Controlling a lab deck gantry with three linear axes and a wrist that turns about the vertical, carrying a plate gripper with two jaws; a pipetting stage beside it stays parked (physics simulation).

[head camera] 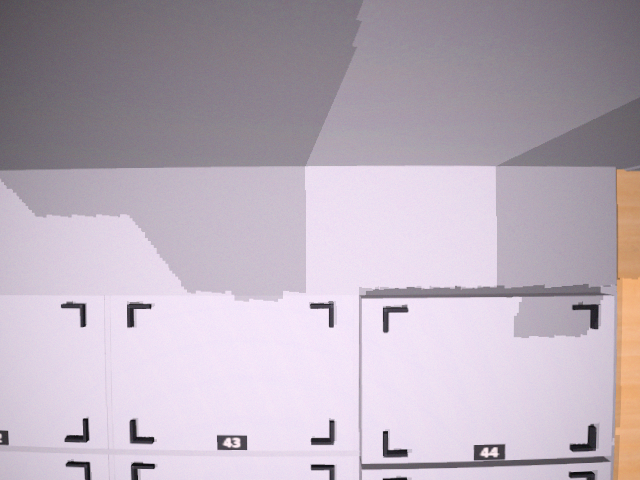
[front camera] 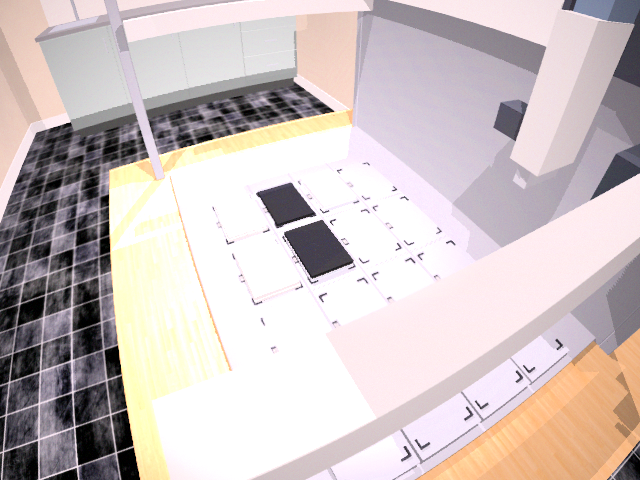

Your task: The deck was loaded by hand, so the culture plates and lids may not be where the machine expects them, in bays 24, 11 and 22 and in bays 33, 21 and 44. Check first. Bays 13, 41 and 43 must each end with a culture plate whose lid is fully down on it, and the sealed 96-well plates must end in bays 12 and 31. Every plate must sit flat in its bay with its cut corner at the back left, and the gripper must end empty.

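Frame: origin at the robot's base, x left, y back, z up, level; centimetres.
Where they show: robot's base at its link origin: (front camera: 213, 207).
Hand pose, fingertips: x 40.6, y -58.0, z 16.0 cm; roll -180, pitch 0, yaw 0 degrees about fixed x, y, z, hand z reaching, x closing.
Things, the pixels of their top centre, and the offset from my fingertips. "pt": a spot on its surface instead.
- bay 11 at a spot on its surface: (front camera: 240, 221) pt dx -36.7, dy +48.9, dz -14.6 cm
- bay 12 at a spot on its surface: (front camera: 267, 268) pt dx -36.1, dy +34.2, dz -14.5 cm
- flat white plate at its top centre: (front camera: 327, 186) dx -14.9, dy +51.6, dz -14.6 cm
- Bay 13 at a spot on its surface: (front camera: 299, 335) pt dx -36.7, dy +18.9, dz -14.3 cm
- head view bay 43 at a spot on its surface: (head camera: 230, 372) pt dx -4.1, dy +18.8, dz -16.0 cm
- bay 44 at a spot on its surface: (head camera: 480, 382) pt dx -4.3, dy +3.0, dz -14.5 cm
In the front view a black-topped plate (front camera: 285, 203) lies in bay 21 and another black-topped plate (front camera: 318, 248) in bay 22, with a pale rim under its top. White plates stand in bay 11 (front camera: 240, 221) and bay 12 (front camera: 267, 268). A flat white plate (front camera: 330, 189) is in bay 31. Bay 13 (front camera: 299, 335) is washed out, so its contents cannot be told. In the head view bay 43 (head camera: 230, 372) and bay 44 (head camera: 480, 382) show bare floors with black corner brackets. The gripper's jaws do not show in either view.
The parked pipetting column (front camera: 563, 93) stands at the right in the front view, near dark machine blocks (front camera: 617, 167). A wide pale beam (front camera: 465, 330) crosses the foreground and hides several bays. A grey panel (front camera: 429, 82) rises behind the deck.
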